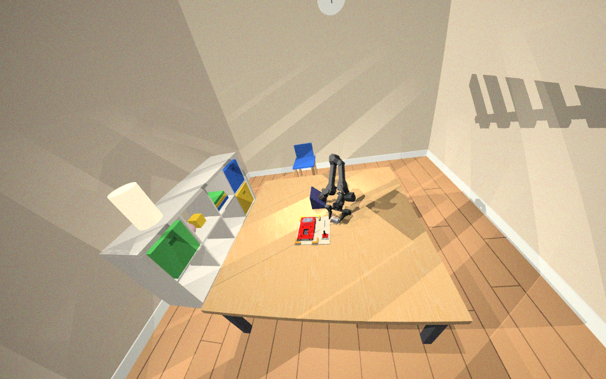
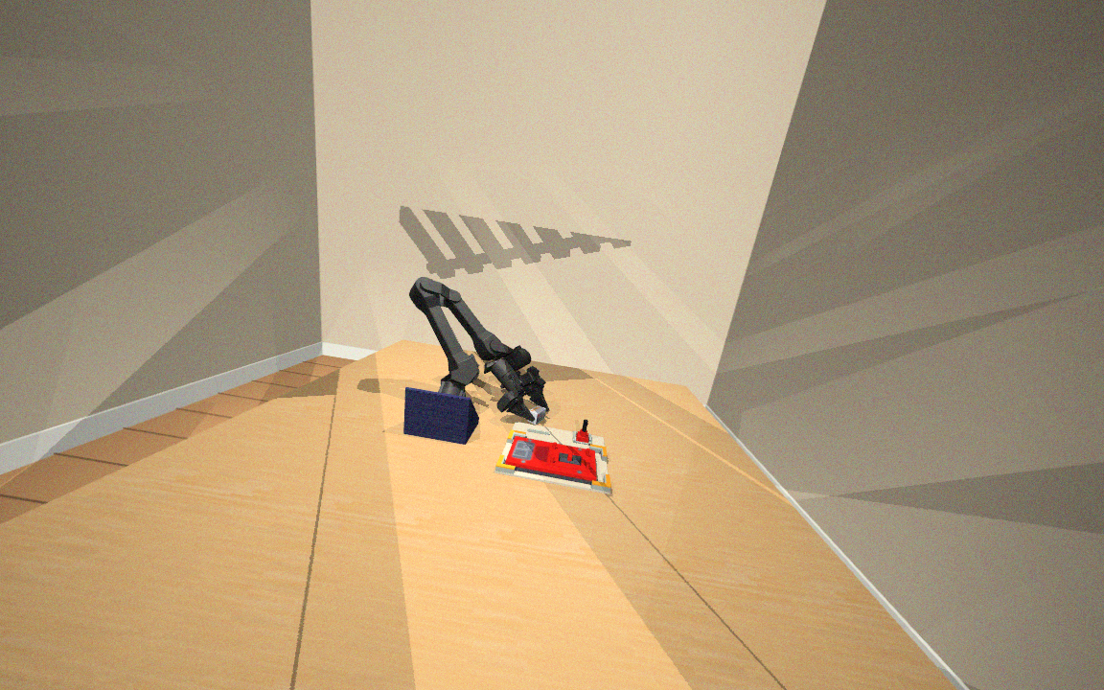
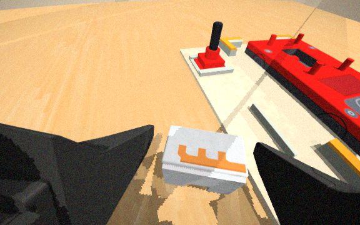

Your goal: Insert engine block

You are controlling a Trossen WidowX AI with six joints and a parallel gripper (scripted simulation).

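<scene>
My gripper tip is now 10 mm to the right of the grey engine block, 10 mm past it and 10 mm above it.
</scene>
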